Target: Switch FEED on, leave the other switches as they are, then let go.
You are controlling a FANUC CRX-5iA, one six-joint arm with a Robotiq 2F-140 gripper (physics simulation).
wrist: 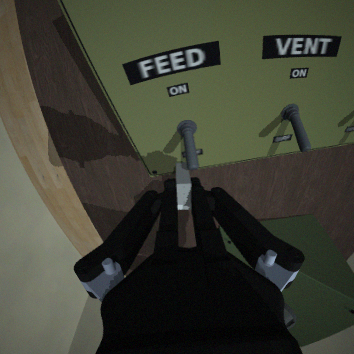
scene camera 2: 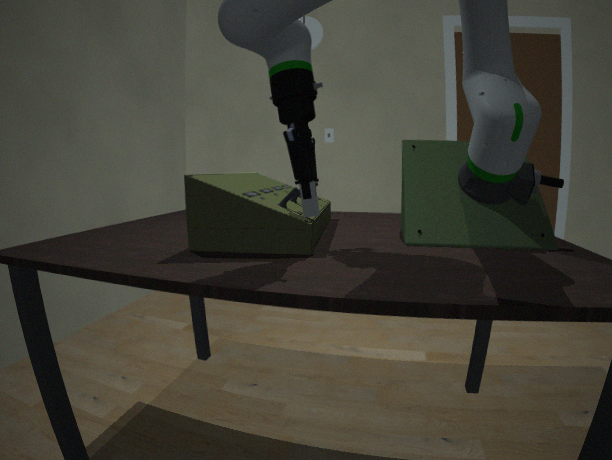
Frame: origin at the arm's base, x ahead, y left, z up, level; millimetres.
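Where they show: gripper, between the fingertips: (wrist: 181, 172) (scene camera 2: 311, 216); arm's base, origin of its link: (scene camera 2: 486, 181).
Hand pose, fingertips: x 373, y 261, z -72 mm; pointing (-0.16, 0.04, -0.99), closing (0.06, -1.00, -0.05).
Each offset is from my fingertips to the top centre of the thing. Level surfaces: height alone.
The olive-green switch panel (scene camera 2: 250, 220) (wrist: 235, 30) stands on the table with its sloped face up. In the wrist view the FEED lever {53 mm ahead, 8 mm right, 59 mm up} (wrist: 190, 147) points down toward its lower label, away from ON. The VENT lever {81 mm ahead, 125 mm right, 59 mm up} (wrist: 300, 131) also points down, away from ON. My gripper (scene camera 2: 311, 214) (wrist: 181, 172) is shut and empty. Its fingertips are low at the panel's front edge, just below the tip of the FEED lever; whether they touch it I cannot tell. In the scene view the fingers partly hide the levers.
The dark wooden table {68 mm down} (scene camera 2: 125, 245) (wrist: 45, 65) carries the panel. A green wedge-shaped block (scene camera 2: 435, 210) (wrist: 310, 250) stands to the right in the scene view, with a second grey arm part (scene camera 2: 500, 120) in front of it. Part of another lever shows at the wrist view's right edge.
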